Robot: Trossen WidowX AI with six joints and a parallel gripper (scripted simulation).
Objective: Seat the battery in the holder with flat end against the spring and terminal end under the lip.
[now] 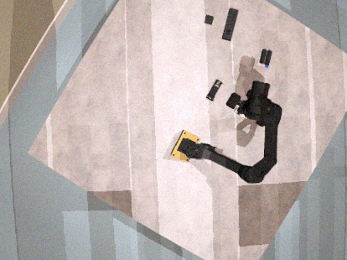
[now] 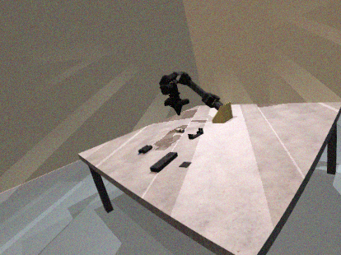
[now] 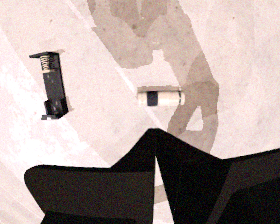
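Now: the battery 110 mm below my gripper tip and 20 mm to the right of it. Also, from my gripper tip: long black bar: 380 mm ahead, 220 mm to the left, 100 mm below.
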